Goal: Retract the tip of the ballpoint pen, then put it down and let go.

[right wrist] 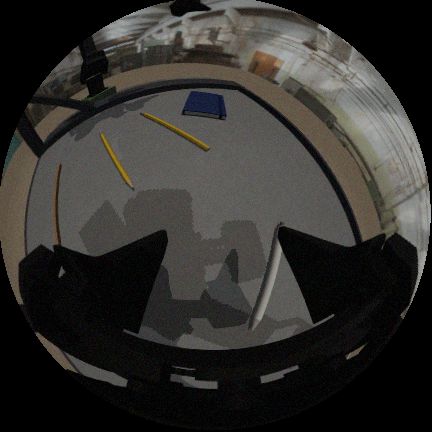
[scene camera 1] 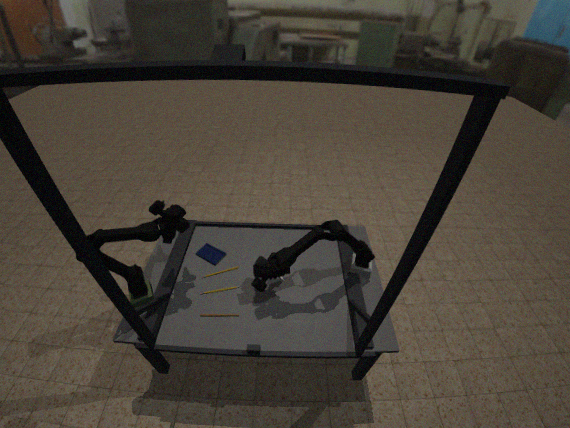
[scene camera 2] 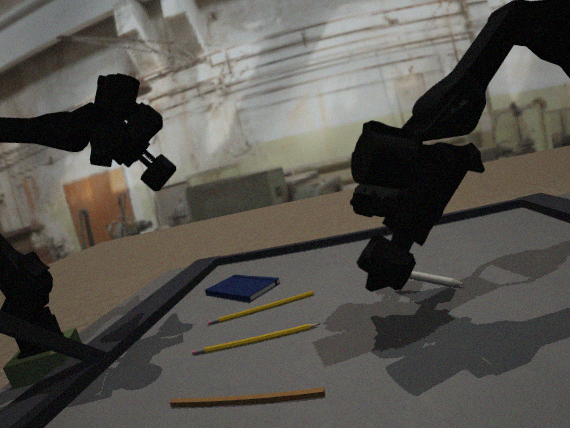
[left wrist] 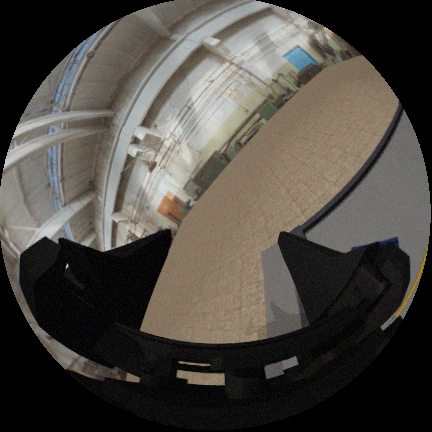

The left gripper [scene camera 2: 144,155] is open, holding nothing. Also in view: the right gripper [scene camera 2: 380,270] and a white ballpoint pen [right wrist: 276,252].
The left gripper is seen too in the left wrist view [left wrist: 226,236]. The right gripper also shows in the right wrist view [right wrist: 223,234]. The left wrist view does not show the white ballpoint pen: it is out of frame.
